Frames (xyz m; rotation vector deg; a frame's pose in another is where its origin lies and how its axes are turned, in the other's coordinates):
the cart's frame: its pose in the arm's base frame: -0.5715 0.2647 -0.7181 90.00 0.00 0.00
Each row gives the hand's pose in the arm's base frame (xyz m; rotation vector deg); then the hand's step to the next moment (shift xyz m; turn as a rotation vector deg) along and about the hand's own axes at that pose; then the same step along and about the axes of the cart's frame.
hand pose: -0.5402 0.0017 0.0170 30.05 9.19 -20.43
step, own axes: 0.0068 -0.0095 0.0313 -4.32 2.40 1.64
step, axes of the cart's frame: 0.0046 0.0208 0.0258 -3.01 3.54 -2.35
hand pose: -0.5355 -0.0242 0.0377 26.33 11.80 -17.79
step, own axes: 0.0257 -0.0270 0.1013 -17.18 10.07 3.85
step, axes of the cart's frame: 0.0275 0.0712 0.0763 -12.13 11.95 -11.02
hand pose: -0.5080 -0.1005 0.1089 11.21 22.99 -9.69
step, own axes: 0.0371 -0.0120 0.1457 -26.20 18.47 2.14
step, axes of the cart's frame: 0.0851 0.1147 0.0485 -19.25 15.34 -20.65
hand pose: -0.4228 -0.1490 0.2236 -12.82 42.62 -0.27
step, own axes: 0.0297 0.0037 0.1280 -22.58 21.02 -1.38
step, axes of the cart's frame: 0.1076 0.0706 -0.0268 -19.14 9.88 -22.13
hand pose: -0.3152 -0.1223 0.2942 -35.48 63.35 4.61
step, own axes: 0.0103 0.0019 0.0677 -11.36 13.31 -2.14
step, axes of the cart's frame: 0.0589 0.0107 -0.0333 -11.78 3.37 -12.67
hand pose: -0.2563 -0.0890 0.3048 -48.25 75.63 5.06
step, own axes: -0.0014 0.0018 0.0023 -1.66 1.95 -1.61
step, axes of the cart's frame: 0.0005 0.0004 -0.0032 -2.78 0.48 -1.10
